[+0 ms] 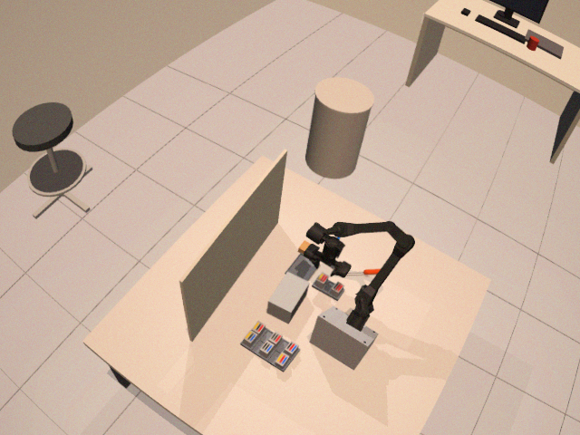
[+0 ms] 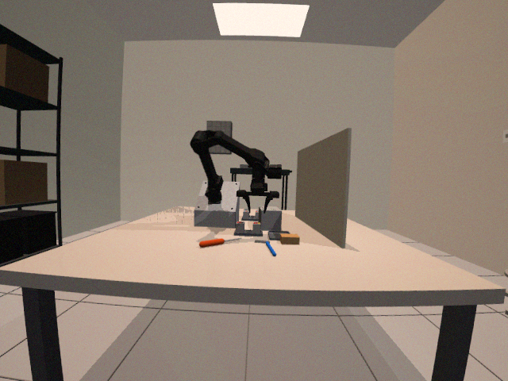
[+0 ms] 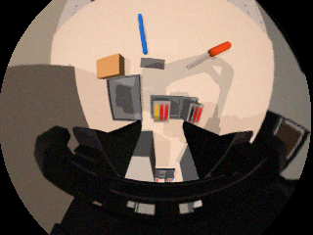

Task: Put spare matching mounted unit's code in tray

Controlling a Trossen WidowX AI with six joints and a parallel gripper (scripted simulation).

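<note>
Now: gripper tip 60 mm above the grey spare. The rest, counted from my gripper tip: holder: 90 mm below, 40 mm behind; grey mounted unit: 170 mm to the left, 70 mm ahead, 50 mm below; dark grey flat tray: 100 mm ahead, 90 mm below, 20 mm to the right.
</note>
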